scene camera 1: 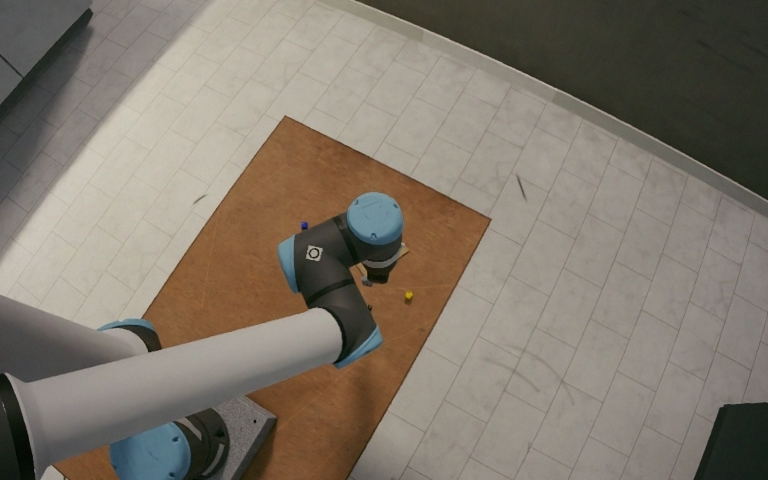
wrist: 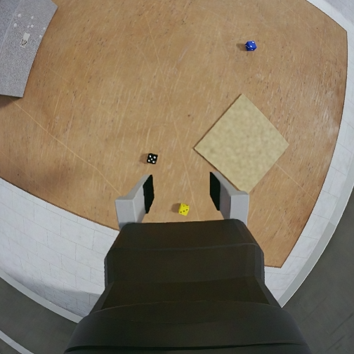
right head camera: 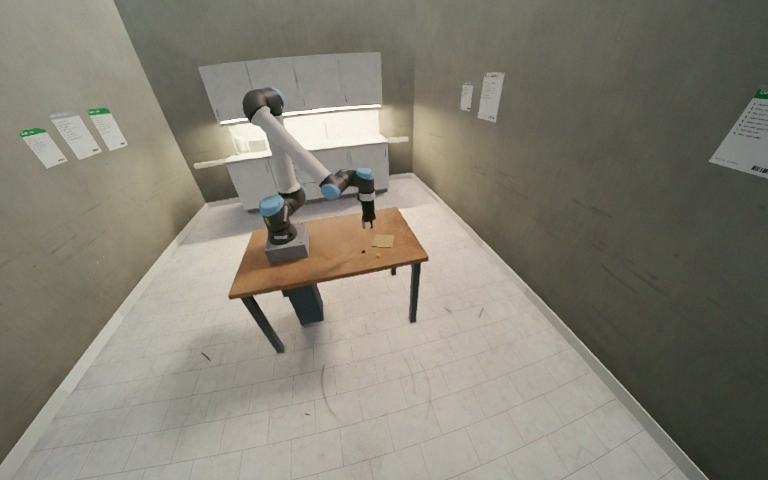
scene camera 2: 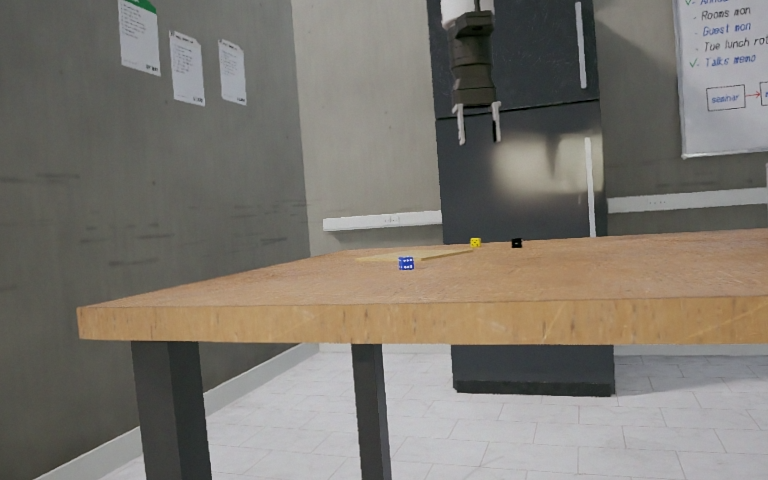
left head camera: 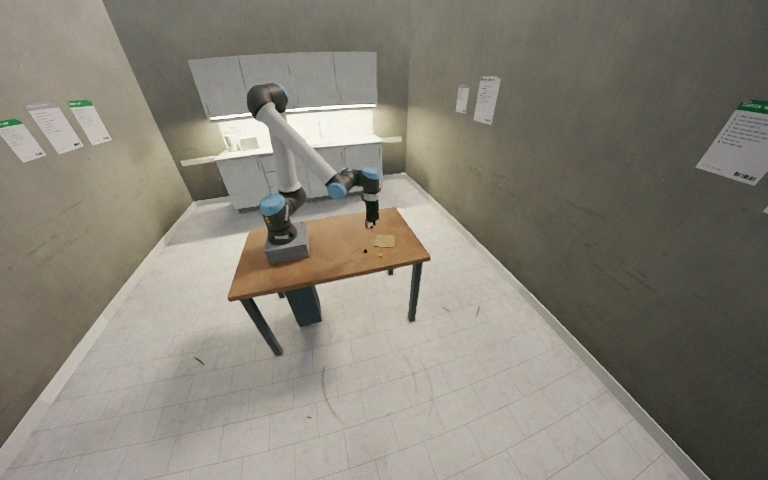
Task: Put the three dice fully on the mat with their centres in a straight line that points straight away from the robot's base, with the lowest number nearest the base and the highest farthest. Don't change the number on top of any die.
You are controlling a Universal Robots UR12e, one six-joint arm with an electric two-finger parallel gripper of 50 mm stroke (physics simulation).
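Frame: origin at the arm's base, x ahead, y left, z up, level; centimetres.
Where they show: gripper, between the fingertips: [right head camera: 367, 226] [scene camera 2: 479, 142] [left head camera: 370, 226]; arm's base, origin of its link: [right head camera: 283, 235] [left head camera: 283, 235].
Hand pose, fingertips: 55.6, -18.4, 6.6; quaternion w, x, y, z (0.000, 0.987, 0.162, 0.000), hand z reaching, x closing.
Note:
Things, the pixels of their centre, and the offset from my fingertips, as dx, dy, dz. Level surfaces: height alone.
- black die, middle of its body: [scene camera 2: 517, 243] [scene camera 1: 368, 308] [left head camera: 365, 251] [right head camera: 363, 250] -4.9, -1.3, -17.3
- yellow die, middle of its body: [scene camera 2: 475, 242] [scene camera 1: 408, 295] [left head camera: 380, 255] [right head camera: 378, 255] +3.3, -9.2, -17.3
- blue die, middle of its body: [scene camera 2: 406, 263] [scene camera 1: 304, 225] +7.1, +25.8, -17.3
- tan square mat, middle of its body: [scene camera 2: 414, 255] [right head camera: 383, 240] [left head camera: 384, 240] +11.2, +5.9, -17.9
- wooden table, height of its surface: dz -18.2
The black die [left head camera: 365, 250] [right head camera: 363, 251] [scene camera 1: 369, 307] [scene camera 2: 516, 242] [wrist: 152, 158] lies on the table off the mat, on the base side, and shows five pips on top. The yellow die [left head camera: 380, 255] [right head camera: 378, 255] [scene camera 1: 408, 295] [scene camera 2: 475, 242] [wrist: 184, 209] lies off the mat near the table's long edge. The blue die [scene camera 1: 304, 225] [scene camera 2: 406, 263] [wrist: 251, 46] lies off the mat's opposite side. Yellow and blue top numbers are too small to read surely. The tan square mat [left head camera: 385, 241] [right head camera: 383, 241] [wrist: 242, 142] bears no die. My gripper [left head camera: 370, 225] [right head camera: 368, 225] [scene camera 2: 479, 141] [wrist: 181, 184] is open and empty, high above the table.
The wooden table [left head camera: 334, 266] [scene camera 1: 317, 152] [wrist: 100, 60] carries the robot's grey base block [left head camera: 287, 251] [wrist: 25, 55] at the other end. In scene camera 1 the arm hides much of the mat. A dark fridge [scene camera 2: 521, 186] stands behind the table in scene camera 2.

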